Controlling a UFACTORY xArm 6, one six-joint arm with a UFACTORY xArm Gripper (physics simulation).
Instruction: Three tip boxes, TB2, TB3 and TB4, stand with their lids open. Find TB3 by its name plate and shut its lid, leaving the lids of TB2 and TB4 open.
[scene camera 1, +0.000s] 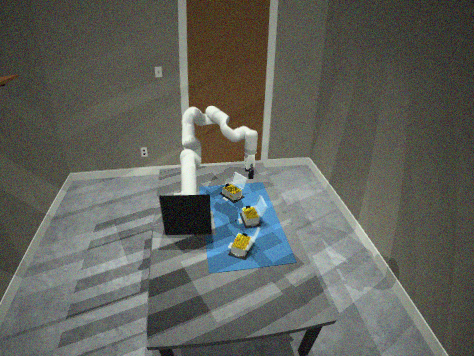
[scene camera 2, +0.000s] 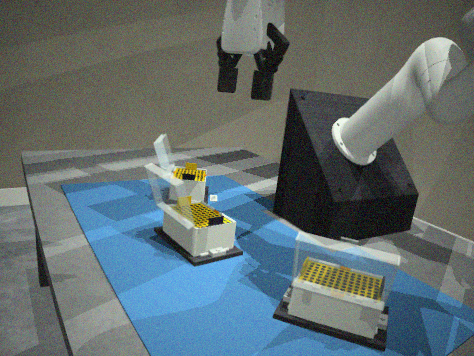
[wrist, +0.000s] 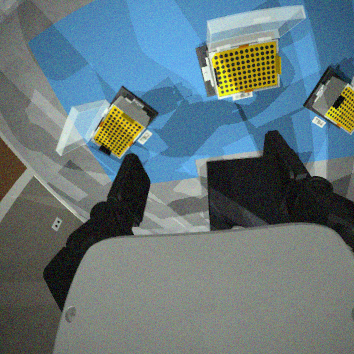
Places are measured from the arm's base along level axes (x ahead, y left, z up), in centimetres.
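Pixels of known places: gripper, between the fingertips: (scene camera 1: 249, 174) (scene camera 2: 242, 95) (wrist: 200, 158); arm's base, origin of its link: (scene camera 1: 189, 199) (scene camera 2: 353, 142).
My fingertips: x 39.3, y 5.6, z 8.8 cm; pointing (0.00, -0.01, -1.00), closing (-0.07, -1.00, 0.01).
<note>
For each thing: its top centre in the pictures, then the offset to it from my fingertips. Level surfaces: height alone.
- middle box, centre of its top: (scene camera 2: 199, 206) (wrist: 249, 70) (scene camera 1: 250, 210) dx -0.8, dy -9.7, dz -21.3 cm
- TB2, centre of its top: (scene camera 2: 344, 270) (wrist: 113, 137) (scene camera 1: 232, 187) dx -5.9, dy +19.6, dz -21.3 cm
- TB4, centre of its top: (scene camera 2: 190, 168) (scene camera 1: 241, 239) dx -13.4, dy -34.2, dz -21.3 cm
- blue mat, height of its surface: dz -28.7 cm
- grey table, height of its surface: dz -29.0 cm
The middle box (scene camera 1: 250, 217) (scene camera 2: 200, 237) (wrist: 245, 70) has an unreadable plate; it is TB3 by elimination, as the outer plates read TB2 and TB4. Its clear lid (scene camera 1: 262, 206) (scene camera 2: 157, 186) (wrist: 255, 25) stands open. TB2 (scene camera 1: 232, 192) (scene camera 2: 332, 307) (wrist: 119, 131), nearest the door, has its lid (scene camera 1: 240, 180) (wrist: 82, 125) open. TB4 (scene camera 1: 241, 246) (scene camera 2: 189, 189) (wrist: 344, 106) has its lid (scene camera 1: 256, 235) (scene camera 2: 162, 151) open; that lid is outside the wrist view. My gripper (scene camera 1: 250, 173) (scene camera 2: 244, 87) (wrist: 200, 158) is open and empty, high above the boxes, touching none.
The boxes stand on a blue mat (scene camera 1: 220, 262) (scene camera 2: 165, 310) (wrist: 155, 25) on the grey table (scene camera 1: 200, 310) (scene camera 2: 80, 300). The black slanted robot base (scene camera 1: 186, 215) (scene camera 2: 320, 175) (wrist: 235, 180) stands beside the mat. The brown door (scene camera 1: 227, 65) is behind the arm.
</note>
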